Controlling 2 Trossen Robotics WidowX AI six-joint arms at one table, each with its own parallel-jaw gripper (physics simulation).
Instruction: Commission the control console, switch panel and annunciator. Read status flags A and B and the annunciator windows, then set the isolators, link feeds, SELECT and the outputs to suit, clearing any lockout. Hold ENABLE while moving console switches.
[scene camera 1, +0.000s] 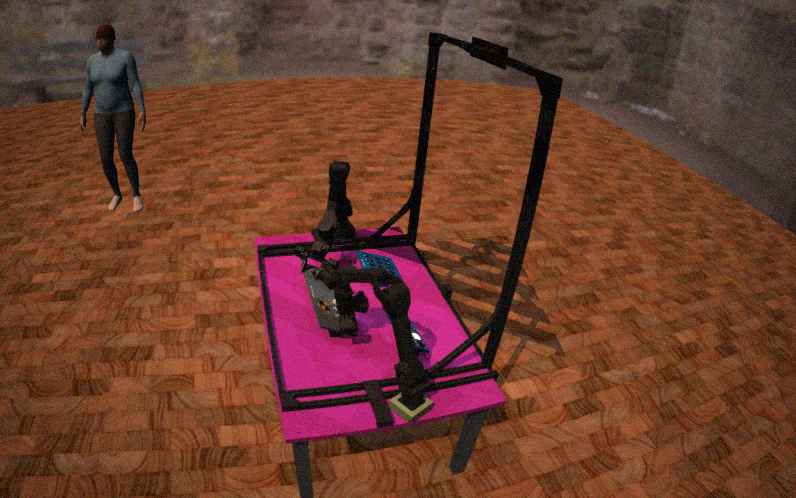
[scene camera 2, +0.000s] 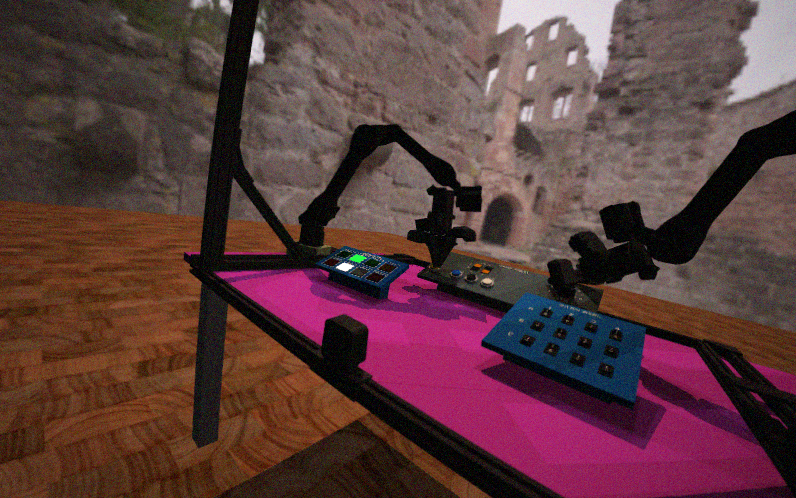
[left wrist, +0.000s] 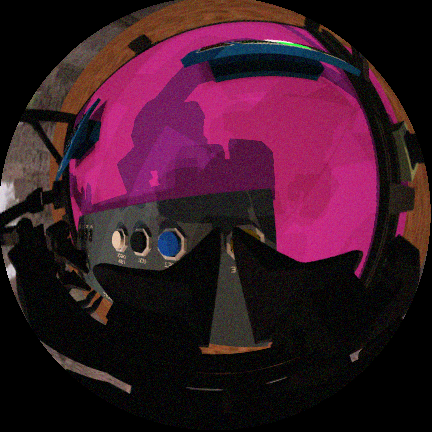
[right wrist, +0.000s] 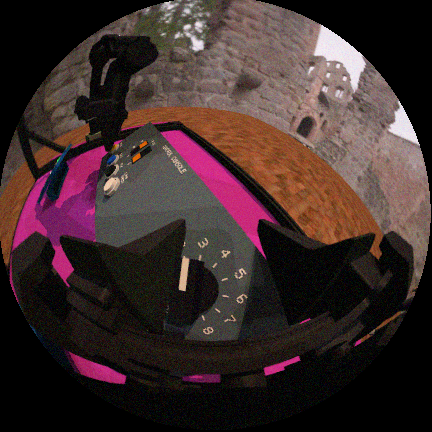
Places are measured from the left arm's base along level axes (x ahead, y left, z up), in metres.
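Pixels of known places: left gripper, fingertip midpoint: (scene camera 2: 436, 267) (left wrist: 225, 232) (right wrist: 108, 150); right gripper, fingertip midpoint: (scene camera 1: 307, 275) (left wrist: 89, 281) (right wrist: 221, 224); left arm's base at its link origin: (scene camera 1: 411, 400) (scene camera 2: 310, 244) (right wrist: 95, 131); right arm's base at its link origin: (scene camera 1: 341, 224) (left wrist: 53, 195).
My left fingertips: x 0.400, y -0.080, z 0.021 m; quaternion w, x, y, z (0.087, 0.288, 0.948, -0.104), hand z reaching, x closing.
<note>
For each thing: its top centre in the pictures, then the offset to it from my left fingertips. Level surfaces: height alone.
- grey control console at its top centre: (right wrist: 131, 160) (left wrist: 95, 276) (scene camera 2: 508, 267) (scene camera 1: 324, 289) 0.171 m ahead, 0.031 m right, 0.041 m up
- yellow ENABLE button at its top centre: (left wrist: 244, 247) 0.008 m back, 0.015 m left, 0.006 m up
- blue button at its top centre: (left wrist: 164, 246) (scene camera 2: 456, 270) 0.051 m ahead, 0.015 m right, 0.007 m up
- black SELECT knob at its top centre: (right wrist: 188, 286) (scene camera 2: 567, 282) (left wrist: 74, 261) 0.294 m ahead, 0.087 m right, 0.041 m up
- annunciator at its top centre: (scene camera 2: 365, 254) (right wrist: 53, 159) (scene camera 1: 405, 327) 0.159 m back, 0.134 m right, 0.018 m up
- pink table at its surface level: 0.061 m down
The grey control console (scene camera 1: 320, 299) (scene camera 2: 517, 286) (left wrist: 229, 310) (right wrist: 160, 193) lies along the table's far side. My left gripper (scene camera 1: 347, 323) (scene camera 2: 439, 262) (left wrist: 225, 232) is shut and empty, its tips pressed down on the yellow ENABLE button (left wrist: 252, 233) beside the blue button (left wrist: 169, 243) (scene camera 2: 456, 273). My right gripper (scene camera 1: 309, 259) (scene camera 2: 566, 291) (right wrist: 221, 224) is shut on the black SELECT knob (right wrist: 197, 287), whose cream pointer stands near 2 and 3. The blue switch panel (scene camera 1: 381, 264) (scene camera 2: 510, 341) (left wrist: 82, 137) carries rows of black switches. The annunciator (scene camera 1: 418, 342) (scene camera 2: 366, 289) (left wrist: 261, 54) (right wrist: 54, 181) shows green, white and red lit windows.
The pink table (scene camera 1: 312, 361) (scene camera 2: 426, 356) has a black frame rail with a clamp block (scene camera 2: 344, 341) on its near edge. A tall black gantry (scene camera 1: 534, 198) (scene camera 2: 223, 148) rises from the table's side. Two orange switches (scene camera 2: 481, 269) (right wrist: 141, 151) sit on the console.
</note>
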